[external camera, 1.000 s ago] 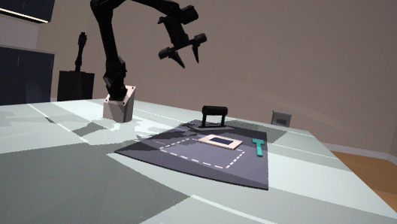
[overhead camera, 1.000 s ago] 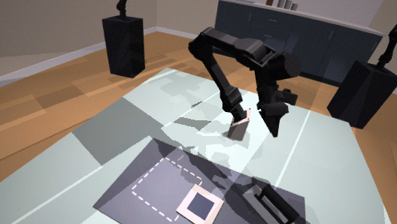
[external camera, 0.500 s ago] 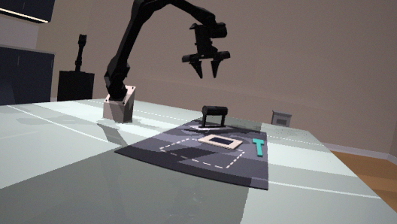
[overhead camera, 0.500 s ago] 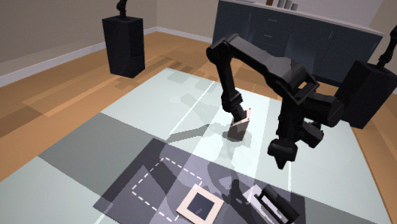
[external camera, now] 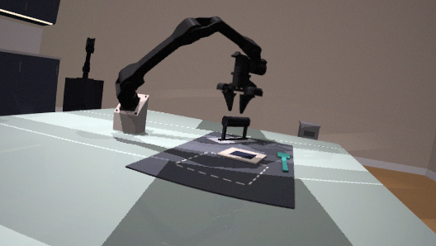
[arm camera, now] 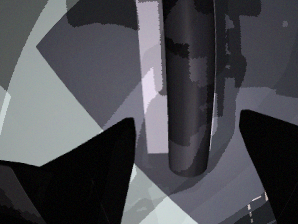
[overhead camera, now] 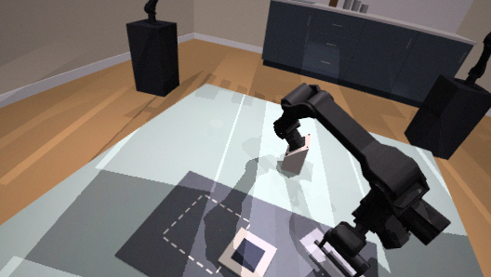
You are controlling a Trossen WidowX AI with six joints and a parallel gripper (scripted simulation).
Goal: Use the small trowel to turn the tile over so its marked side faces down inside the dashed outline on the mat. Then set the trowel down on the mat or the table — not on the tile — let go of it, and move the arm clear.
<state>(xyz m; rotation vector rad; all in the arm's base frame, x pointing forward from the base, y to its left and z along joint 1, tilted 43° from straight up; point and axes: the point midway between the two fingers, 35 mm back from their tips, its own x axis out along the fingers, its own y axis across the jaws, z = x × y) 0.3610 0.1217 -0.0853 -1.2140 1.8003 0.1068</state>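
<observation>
The trowel lies 20 mm ahead of my gripper tip, 20 mm to the left of it and 70 mm below it. Round my gripper tip: dark mat (40 mm ahead, 210 mm to the right, 120 mm below); then teal t-shaped piece (180 mm ahead, 210 mm to the right, 100 mm below); then square peach tile (50 mm ahead, 230 mm to the right, 100 mm below).
</observation>
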